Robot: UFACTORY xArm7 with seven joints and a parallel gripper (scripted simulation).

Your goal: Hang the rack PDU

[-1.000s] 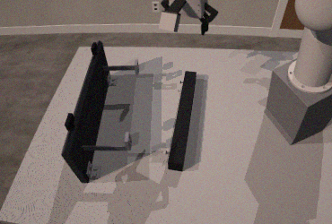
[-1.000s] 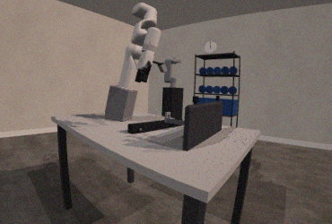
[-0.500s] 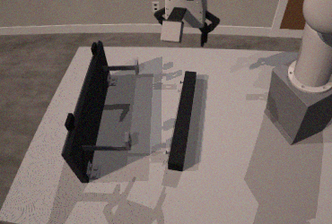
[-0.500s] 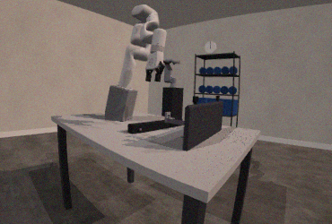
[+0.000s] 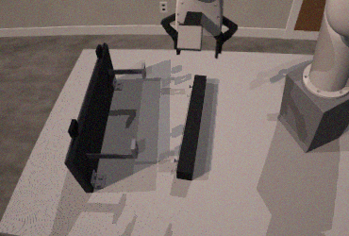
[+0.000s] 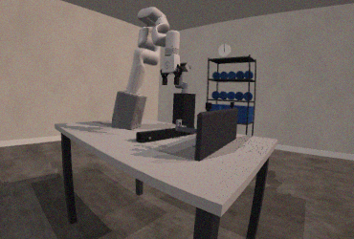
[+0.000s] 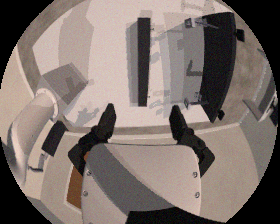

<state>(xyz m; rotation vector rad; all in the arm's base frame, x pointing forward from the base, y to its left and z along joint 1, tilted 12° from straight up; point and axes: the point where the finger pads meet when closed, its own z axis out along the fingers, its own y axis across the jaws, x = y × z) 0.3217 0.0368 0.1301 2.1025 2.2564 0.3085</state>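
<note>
Now: the rack PDU 270 mm below my hand and 20 mm ahead of it. Also, from my hand: back panel (290 mm ahead, 210 mm below, 80 mm to the left).
</note>
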